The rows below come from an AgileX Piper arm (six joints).
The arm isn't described. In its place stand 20 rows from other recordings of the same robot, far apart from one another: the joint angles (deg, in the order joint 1, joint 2, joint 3, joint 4, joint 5, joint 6), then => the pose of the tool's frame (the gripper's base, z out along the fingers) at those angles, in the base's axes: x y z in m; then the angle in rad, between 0 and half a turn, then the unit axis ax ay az.
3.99, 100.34, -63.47, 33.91, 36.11, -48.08 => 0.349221 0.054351 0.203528 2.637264 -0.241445 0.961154 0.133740
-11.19, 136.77, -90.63, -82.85, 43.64, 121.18 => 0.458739 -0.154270 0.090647 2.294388 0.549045 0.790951 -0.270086
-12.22, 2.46, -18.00, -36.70, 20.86, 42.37 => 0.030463 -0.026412 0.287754 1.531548 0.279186 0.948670 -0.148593
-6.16, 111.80, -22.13, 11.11, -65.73, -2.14 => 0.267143 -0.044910 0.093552 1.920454 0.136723 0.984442 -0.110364
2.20, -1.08, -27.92, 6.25, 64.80, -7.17 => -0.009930 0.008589 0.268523 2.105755 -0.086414 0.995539 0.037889
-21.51, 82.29, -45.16, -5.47, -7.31, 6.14 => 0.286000 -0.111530 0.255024 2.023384 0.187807 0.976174 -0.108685
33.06, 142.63, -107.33, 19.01, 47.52, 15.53 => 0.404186 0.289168 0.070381 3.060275 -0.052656 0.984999 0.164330
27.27, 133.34, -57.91, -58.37, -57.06, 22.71 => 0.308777 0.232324 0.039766 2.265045 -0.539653 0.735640 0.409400
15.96, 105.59, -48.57, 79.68, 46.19, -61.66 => 0.284331 0.148513 0.143607 2.908953 -0.110243 0.900867 0.419863
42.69, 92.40, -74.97, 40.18, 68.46, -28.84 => 0.197236 0.256240 0.300670 3.072775 -0.466015 0.818782 0.335301
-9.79, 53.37, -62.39, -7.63, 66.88, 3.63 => 0.151065 -0.037343 0.382904 2.503408 0.110869 0.989955 -0.087730
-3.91, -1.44, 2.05, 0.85, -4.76, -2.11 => 0.054759 -0.003855 0.210069 1.413617 0.023786 0.998284 -0.053511
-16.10, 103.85, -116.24, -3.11, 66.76, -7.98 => 0.380205 -0.114462 0.414906 2.461062 0.068944 0.992089 -0.104907
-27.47, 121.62, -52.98, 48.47, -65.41, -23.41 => 0.306748 -0.229295 0.118733 2.019113 0.483246 0.733138 -0.478521
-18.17, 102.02, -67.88, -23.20, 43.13, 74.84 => 0.331033 -0.134440 0.205968 2.722443 0.630712 0.772913 -0.069337
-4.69, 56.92, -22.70, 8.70, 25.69, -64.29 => 0.160268 -0.007161 0.203401 2.579948 -0.441849 0.887241 -0.132565
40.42, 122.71, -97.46, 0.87, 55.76, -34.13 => 0.341813 0.292612 0.185277 2.898607 -0.602796 0.797781 0.013519
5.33, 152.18, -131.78, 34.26, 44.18, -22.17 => 0.558603 0.087972 0.107366 2.563357 -0.076682 0.971724 0.223321
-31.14, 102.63, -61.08, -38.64, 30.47, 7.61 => 0.289365 -0.208497 0.182779 2.862892 0.075433 0.963364 -0.257369
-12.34, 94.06, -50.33, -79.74, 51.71, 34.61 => 0.281855 -0.133605 0.217008 2.953403 -0.060665 0.866814 -0.494927
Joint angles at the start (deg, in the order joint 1, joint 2, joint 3, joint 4, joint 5, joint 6):
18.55, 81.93, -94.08, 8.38, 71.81, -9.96
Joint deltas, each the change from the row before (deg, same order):
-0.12, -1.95, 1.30, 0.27, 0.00, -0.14
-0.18, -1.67, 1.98, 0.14, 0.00, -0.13
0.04, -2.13, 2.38, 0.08, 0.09, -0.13
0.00, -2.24, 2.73, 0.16, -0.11, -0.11
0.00, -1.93, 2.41, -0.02, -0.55, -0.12
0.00, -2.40, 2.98, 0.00, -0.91, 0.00
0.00, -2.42, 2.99, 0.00, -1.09, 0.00
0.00, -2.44, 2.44, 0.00, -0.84, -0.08
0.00, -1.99, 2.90, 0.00, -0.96, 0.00
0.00, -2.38, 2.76, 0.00, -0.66, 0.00
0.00, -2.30, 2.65, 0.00, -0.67, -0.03
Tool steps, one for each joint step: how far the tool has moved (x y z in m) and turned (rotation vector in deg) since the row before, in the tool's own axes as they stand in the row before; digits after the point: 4 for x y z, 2 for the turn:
0.0061, 0.0018, -0.0082, -0.10, -0.69, -0.05
0.0077, 0.0008, -0.0033, -0.06, 0.27, 0.10
0.0097, 0.0022, -0.0043, -0.15, 0.32, -0.10
0.0107, 0.0021, -0.0032, -0.19, 0.34, 0.01
0.0089, 0.0014, -0.0021, 0.06, -0.07, -0.05
0.0109, 0.0017, -0.0023, 0.09, -0.33, 0.09
0.0109, 0.0016, -0.0020, 0.13, -0.51, 0.08
0.0099, 0.0018, -0.0041, 0.15, -0.83, -0.08
0.0104, 0.0011, 0.0007, 0.06, -0.05, 0.13
0.0113, 0.0016, -0.0017, 0.08, -0.28, 0.05
0.0110, 0.0015, -0.0014, 0.08, -0.31, 0.02

